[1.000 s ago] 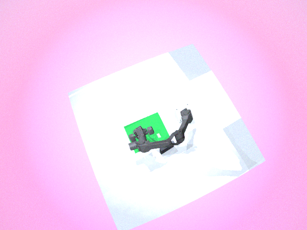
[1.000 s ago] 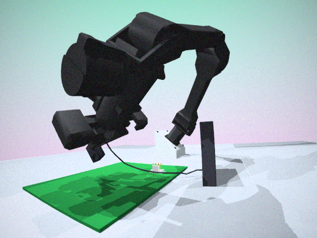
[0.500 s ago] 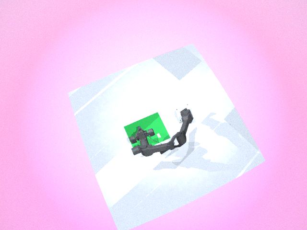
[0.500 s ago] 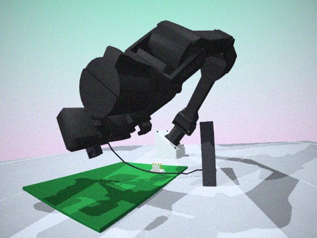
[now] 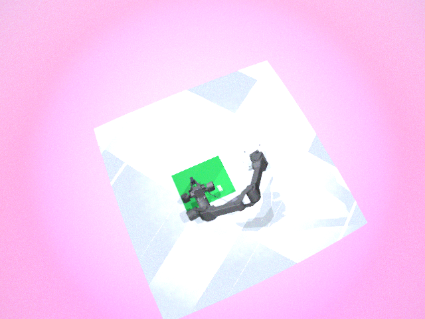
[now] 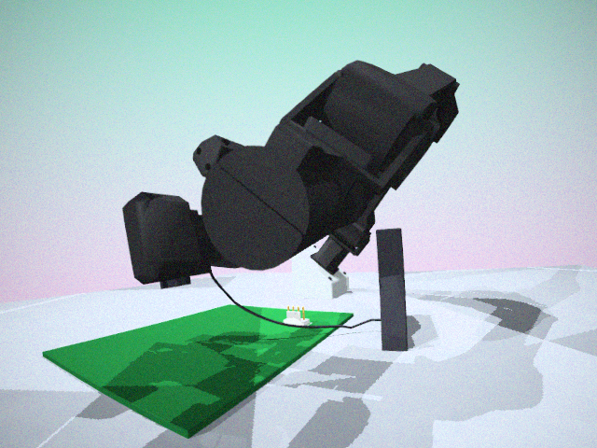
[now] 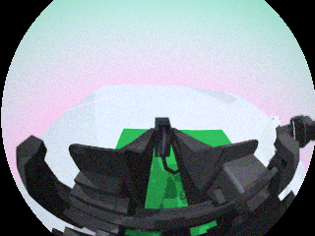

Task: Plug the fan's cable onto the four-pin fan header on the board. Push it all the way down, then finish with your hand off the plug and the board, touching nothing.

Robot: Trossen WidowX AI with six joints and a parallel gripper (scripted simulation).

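Now: the green board 11 cm below my gripper tip, 5 cm behind it and 2 cm to the left of it. The rest, counted from my gripper tip: black fan plug 1 cm below; then fan 21 cm to the left, 11 cm behind, 4 cm below.
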